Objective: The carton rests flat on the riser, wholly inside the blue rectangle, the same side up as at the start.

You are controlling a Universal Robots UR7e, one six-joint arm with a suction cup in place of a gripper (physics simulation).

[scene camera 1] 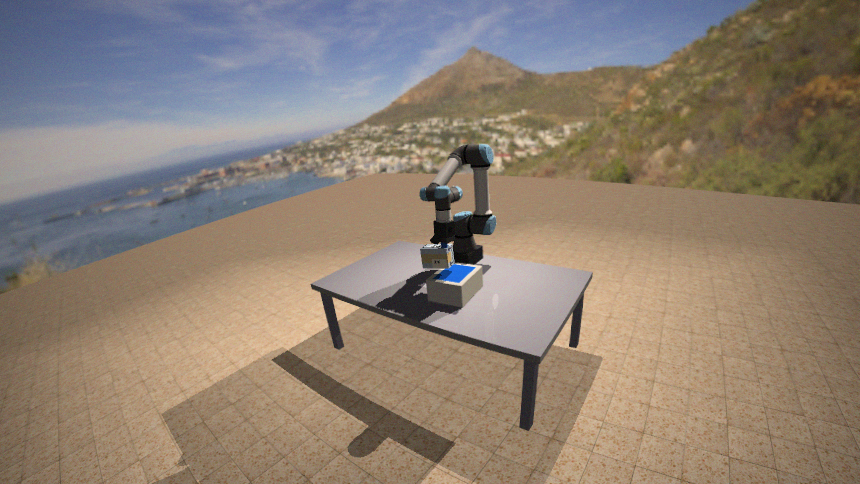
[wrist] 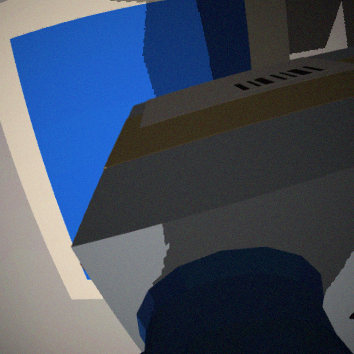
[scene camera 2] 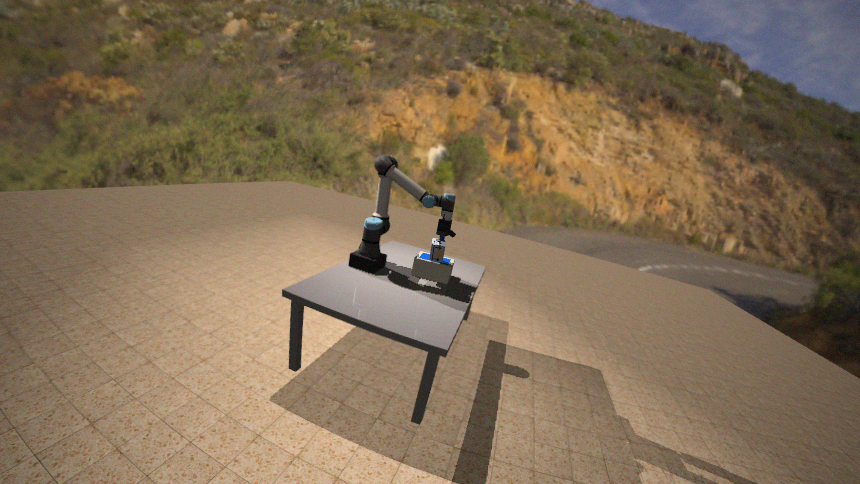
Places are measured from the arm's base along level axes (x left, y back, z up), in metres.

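Pixels of known places: hand at its tool point: (scene camera 1: 445, 249) (wrist: 208, 274) (scene camera 2: 441, 241); arm's base at its link origin: (scene camera 1: 464, 248) (scene camera 2: 368, 253).
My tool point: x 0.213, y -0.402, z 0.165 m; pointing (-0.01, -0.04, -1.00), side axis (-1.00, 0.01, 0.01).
Observation:
Ahead of a thing's pixels: the offset from my tool point to its middle. Level surfaces: height alone.
The grey-white carton {dx -0.055, dy -0.004, dz -0.045 m} (scene camera 1: 434, 258) (scene camera 2: 437, 249) (wrist: 220, 160), with a tan band and a barcode label, hangs upright under my suction cup (scene camera 1: 444, 245) (scene camera 2: 442, 239) (wrist: 235, 300), which is on its top face. The light grey box-shaped riser {dx +0.029, dy +0.027, dz -0.191 m} (scene camera 1: 444, 293) (scene camera 2: 431, 271) (wrist: 44, 200) stands on the table with a cream border around the blue rectangle {dx +0.029, dy +0.027, dz -0.131 m} (scene camera 1: 459, 273) (scene camera 2: 425, 257) (wrist: 85, 125). The carton is a little above the riser, towards its left side in scene camera 1. It covers part of the blue rectangle in the wrist view. Its underside is hidden.
The grey table {dz -0.251 m} (scene camera 1: 529, 300) (scene camera 2: 373, 313) carries the riser and the arm's black base (scene camera 1: 467, 249) (scene camera 2: 367, 260), which stands behind the riser in scene camera 1. The arm's shadow lies across the table and part of the blue rectangle.

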